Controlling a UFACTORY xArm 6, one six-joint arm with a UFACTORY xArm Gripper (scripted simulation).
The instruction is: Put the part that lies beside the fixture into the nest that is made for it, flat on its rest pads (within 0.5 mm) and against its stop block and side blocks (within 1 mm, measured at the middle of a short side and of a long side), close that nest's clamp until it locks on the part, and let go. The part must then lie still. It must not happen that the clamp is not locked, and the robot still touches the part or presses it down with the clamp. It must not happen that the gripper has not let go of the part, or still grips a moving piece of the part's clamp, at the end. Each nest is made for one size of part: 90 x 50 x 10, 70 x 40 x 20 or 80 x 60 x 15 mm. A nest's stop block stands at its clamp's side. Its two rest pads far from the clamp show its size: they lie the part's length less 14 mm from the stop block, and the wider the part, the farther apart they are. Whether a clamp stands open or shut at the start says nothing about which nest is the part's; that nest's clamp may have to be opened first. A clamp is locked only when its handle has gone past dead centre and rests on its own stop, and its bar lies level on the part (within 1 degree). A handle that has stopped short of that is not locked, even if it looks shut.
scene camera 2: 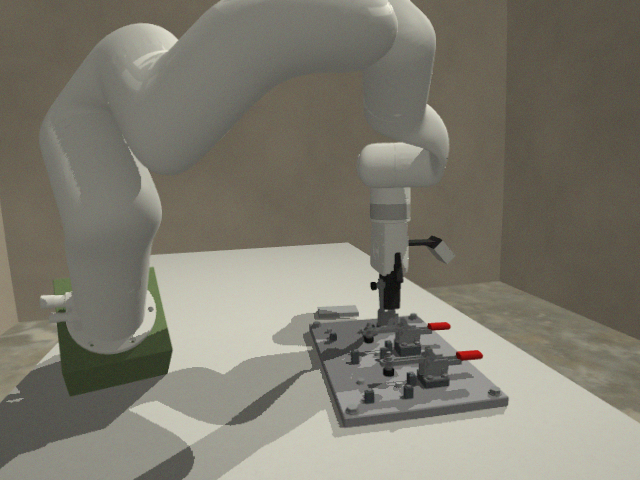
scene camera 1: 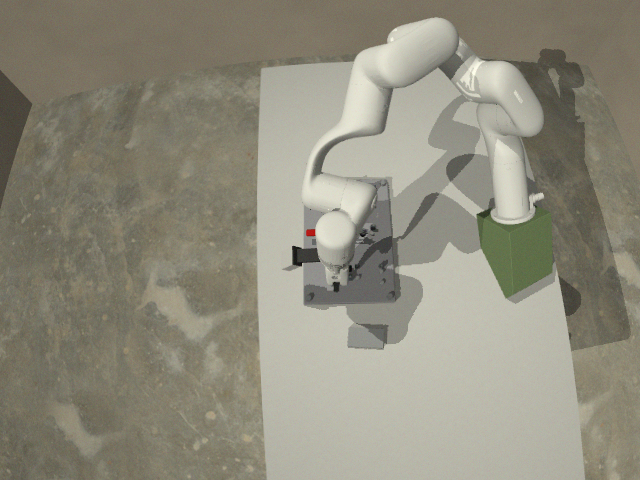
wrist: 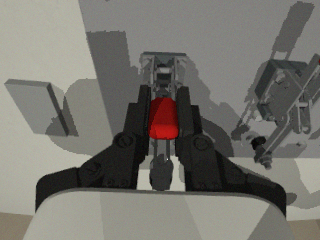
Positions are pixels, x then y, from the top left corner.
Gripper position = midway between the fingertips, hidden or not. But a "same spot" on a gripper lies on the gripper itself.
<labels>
gripper: scene camera 2; scene camera 1; wrist 163, 101
same spot on gripper: (scene camera 1: 293, 257) = (scene camera 2: 434, 236)
</labels>
